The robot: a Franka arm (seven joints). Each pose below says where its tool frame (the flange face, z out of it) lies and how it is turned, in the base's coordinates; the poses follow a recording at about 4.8 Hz.
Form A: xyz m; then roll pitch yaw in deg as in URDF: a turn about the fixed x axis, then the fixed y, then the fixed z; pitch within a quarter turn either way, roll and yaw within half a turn.
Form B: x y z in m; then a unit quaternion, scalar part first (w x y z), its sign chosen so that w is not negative. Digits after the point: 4 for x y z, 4 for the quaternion.
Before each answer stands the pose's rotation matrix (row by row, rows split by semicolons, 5 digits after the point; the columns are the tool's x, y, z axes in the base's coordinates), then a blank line. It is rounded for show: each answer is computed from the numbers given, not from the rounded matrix.
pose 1, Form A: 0.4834, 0.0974, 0.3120, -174.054, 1.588, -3.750
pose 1, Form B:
0.99748 -0.06792 -0.02073; -0.06538 -0.99230 0.10517; -0.02771 -0.10355 -0.99424

0.4834, 0.0974, 0.3120, 0.0523, -0.9980, 0.0334, 0.0121
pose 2, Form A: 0.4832, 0.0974, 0.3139, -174.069, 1.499, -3.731
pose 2, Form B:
0.99754 -0.06742 -0.01924; -0.06505 -0.99236 0.10480; -0.02616 -0.10330 -0.99431

0.4832, 0.0974, 0.3139, 0.0521, -0.9980, 0.0332, 0.0114
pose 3, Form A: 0.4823, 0.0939, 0.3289, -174.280, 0.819, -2.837
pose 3, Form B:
0.99867 -0.05067 -0.00927; -0.04949 -0.99373 0.10025; -0.01429 -0.09966 -0.99492

0.4823, 0.0939, 0.3289, 0.0501, -0.9984, 0.0251, 0.0059
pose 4, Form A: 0.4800, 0.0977, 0.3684, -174.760, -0.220, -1.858
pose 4, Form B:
0.99947 -0.03194 0.00678; -0.03242 -0.99531 0.09116; 0.00384 -0.09133 -0.99581

0.4800, 0.0977, 0.3684, 0.0457, -0.9988, 0.0161, -0.0027
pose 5, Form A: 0.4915, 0.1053, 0.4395, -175.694, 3.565, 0.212
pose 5, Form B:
0.99806 -0.00098 -0.06228; 0.00369 -0.99719 0.07485; -0.06218 -0.07494 -0.99525

0.4915, 0.1053, 0.4395, 0.0375, -0.9988, -0.0007, 0.0312
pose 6, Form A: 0.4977, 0.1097, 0.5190, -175.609, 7.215, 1.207
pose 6, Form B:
0.99186 0.01139 -0.12681; 0.02090 -0.99705 0.07391; -0.12559 -0.07596 -0.98917

0.4977, 0.1097, 0.5190, 0.0376, -0.9973, -0.0081, 0.0633
